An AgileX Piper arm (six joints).
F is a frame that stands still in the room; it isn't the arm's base.
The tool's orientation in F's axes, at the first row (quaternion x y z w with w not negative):
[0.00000 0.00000 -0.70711 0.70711]
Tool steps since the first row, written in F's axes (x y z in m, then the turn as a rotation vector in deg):
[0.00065 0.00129 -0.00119 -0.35 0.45 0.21]
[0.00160 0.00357 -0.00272 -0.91 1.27 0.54]
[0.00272 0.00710 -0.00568 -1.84 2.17 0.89]
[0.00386 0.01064 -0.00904 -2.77 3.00 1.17]
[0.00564 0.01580 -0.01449 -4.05 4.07 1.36]
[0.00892 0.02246 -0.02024 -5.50 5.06 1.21]
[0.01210 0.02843 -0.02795 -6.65 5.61 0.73]
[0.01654 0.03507 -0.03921 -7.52 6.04 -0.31]
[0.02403 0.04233 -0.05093 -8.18 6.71 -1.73]
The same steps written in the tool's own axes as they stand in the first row. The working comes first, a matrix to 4 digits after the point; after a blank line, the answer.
The tool's axes in the first row as the columns of a matrix, in F's axes (used below as rounded here):
[0.0000 1.0000 0.0000]
[-1.0000 0.0000 0.0000]
[0.0000 0.0000 1.0000]

[-0.00129 0.00065 -0.00119 -0.45 -0.35 0.21]
[-0.00357 0.00160 -0.00272 -1.27 -0.91 0.54]
[-0.00710 0.00272 -0.00568 -2.17 -1.84 0.89]
[-0.01064 0.00386 -0.00904 -3.00 -2.77 1.17]
[-0.01580 0.00564 -0.01449 -4.07 -4.05 1.36]
[-0.02246 0.00892 -0.02024 -5.06 -5.50 1.21]
[-0.02843 0.01210 -0.02795 -5.61 -6.65 0.73]
[-0.03507 0.01654 -0.03921 -6.04 -7.52 -0.31]
[-0.04233 0.02403 -0.05093 -6.71 -8.18 -1.73]

